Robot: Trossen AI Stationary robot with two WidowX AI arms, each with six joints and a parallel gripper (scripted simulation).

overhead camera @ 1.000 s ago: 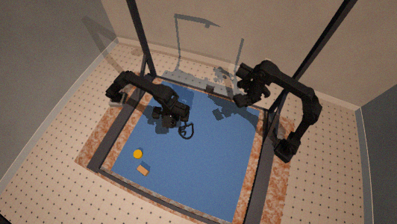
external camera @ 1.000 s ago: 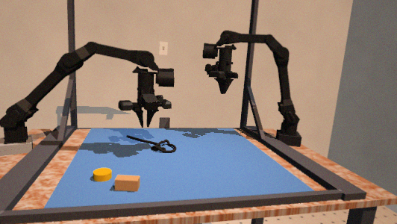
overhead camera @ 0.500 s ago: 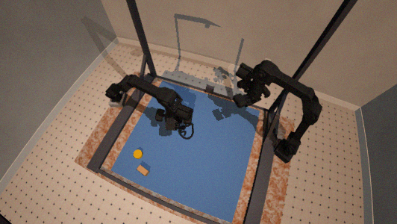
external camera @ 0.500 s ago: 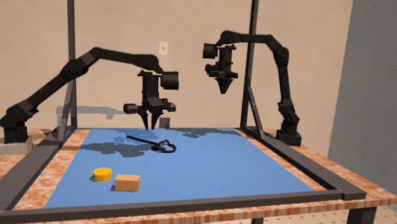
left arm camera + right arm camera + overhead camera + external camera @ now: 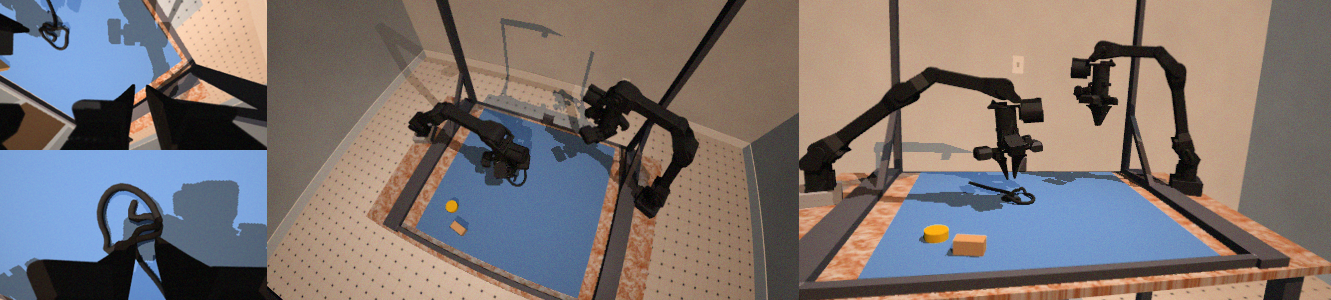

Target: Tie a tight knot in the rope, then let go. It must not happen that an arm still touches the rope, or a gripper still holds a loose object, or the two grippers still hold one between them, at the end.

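Right now my right hand is 4 cm short of the blue mat, 7 cm to the right of it and 10 cm above it. The rest, counted from my right hand: yellow disc 22 cm ahead, 18 cm to the right, 9 cm below; orange block 29 cm ahead, 11 cm to the right, 8 cm below.
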